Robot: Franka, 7 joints.
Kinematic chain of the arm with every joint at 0, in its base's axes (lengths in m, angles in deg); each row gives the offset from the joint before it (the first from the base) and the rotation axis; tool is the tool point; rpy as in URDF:
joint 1: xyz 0 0 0.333 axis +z
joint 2: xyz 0 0 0 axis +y
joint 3: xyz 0 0 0.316 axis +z
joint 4: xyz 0.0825 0 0 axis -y
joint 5: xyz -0.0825 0 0.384 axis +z
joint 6: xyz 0 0 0 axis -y
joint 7: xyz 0.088 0 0 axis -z
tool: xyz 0 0 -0.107 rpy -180 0 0
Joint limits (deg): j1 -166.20..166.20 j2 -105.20..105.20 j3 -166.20..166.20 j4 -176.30..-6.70 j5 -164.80..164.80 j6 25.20..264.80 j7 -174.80..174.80
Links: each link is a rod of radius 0.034 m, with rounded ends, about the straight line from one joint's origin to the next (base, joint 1, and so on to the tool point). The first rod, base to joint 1, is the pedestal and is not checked.
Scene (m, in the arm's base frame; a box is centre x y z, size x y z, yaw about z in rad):
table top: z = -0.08
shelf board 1: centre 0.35 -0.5 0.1 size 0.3 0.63 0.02 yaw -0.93
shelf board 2: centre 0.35 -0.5 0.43 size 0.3 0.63 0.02 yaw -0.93
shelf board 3: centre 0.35 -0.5 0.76 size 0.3 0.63 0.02 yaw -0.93
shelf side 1: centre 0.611 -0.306 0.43 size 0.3 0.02 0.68 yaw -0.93
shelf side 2: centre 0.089 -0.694 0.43 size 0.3 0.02 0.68 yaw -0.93
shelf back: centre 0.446 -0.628 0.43 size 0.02 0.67 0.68 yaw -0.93
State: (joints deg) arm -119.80 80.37 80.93 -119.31 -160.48 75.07 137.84
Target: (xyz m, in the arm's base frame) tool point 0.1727 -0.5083 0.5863
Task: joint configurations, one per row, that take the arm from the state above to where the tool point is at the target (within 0.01 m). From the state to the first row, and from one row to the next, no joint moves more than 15 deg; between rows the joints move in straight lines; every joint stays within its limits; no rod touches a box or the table.
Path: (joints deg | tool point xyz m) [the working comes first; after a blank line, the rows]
Joints at the target: -141.93 77.09 115.91 -127.14 -164.80 66.45 137.84
Straight joint move there: touches shelf board 2.

1: -127.78 78.60 82.41 -131.50 -159.14 70.12 137.84 | 0.2938 -0.4853 0.2542
2: -135.75 76.83 83.90 -143.69 -157.79 65.17 137.84 | 0.2540 -0.4350 0.2555
3: -143.73 75.06 85.38 -155.89 -156.45 60.22 137.84 | 0.2146 -0.3791 0.2538
4: -151.70 73.29 86.86 -168.08 -155.11 55.27 137.84 | 0.1762 -0.3182 0.2501
5: -155.00 78.04 98.07 -165.77 -157.53 54.42 137.84 | 0.1757 -0.3446 0.3316
6: -158.30 82.79 109.28 -163.47 -159.95 53.57 137.84 | 0.1534 -0.3597 0.4190
7: -161.60 87.54 120.49 -161.16 -162.38 52.73 137.84 | 0.1096 -0.3593 0.5061
8: -164.90 92.29 131.71 -158.86 -164.80 51.88 137.84 | 0.0472 -0.3399 0.5863
9: -157.24 87.23 126.44 -148.28 -164.80 56.73 137.84 | 0.0847 -0.4025 0.5904
10: -149.59 82.16 121.17 -137.71 -164.80 61.59 137.84 | 0.1276 -0.4592 0.5891
11: -141.93 77.09 115.91 -127.14 -164.80 66.45 137.84 | 0.1727 -0.5083 0.5863

